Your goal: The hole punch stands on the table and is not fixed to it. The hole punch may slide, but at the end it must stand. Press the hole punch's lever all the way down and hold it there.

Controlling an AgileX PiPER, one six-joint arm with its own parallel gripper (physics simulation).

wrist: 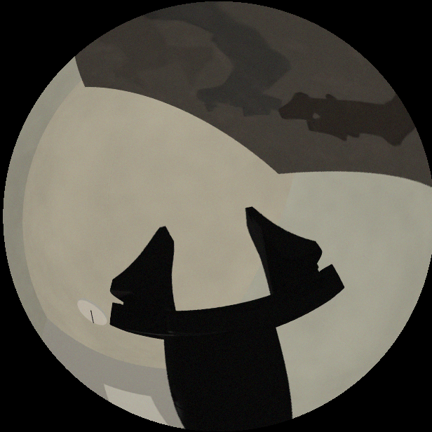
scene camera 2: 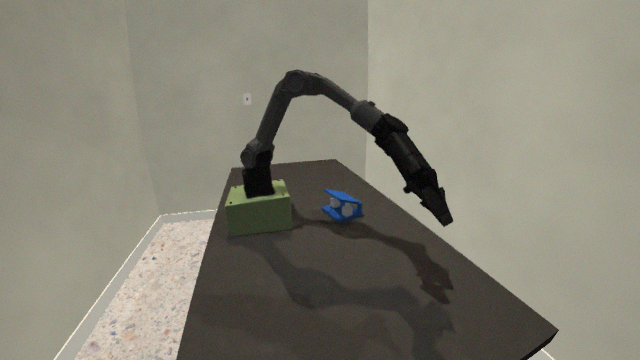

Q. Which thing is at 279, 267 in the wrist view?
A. My gripper.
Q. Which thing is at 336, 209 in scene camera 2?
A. A blue hole punch.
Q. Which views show my gripper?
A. The wrist view and scene camera 2: all of them.
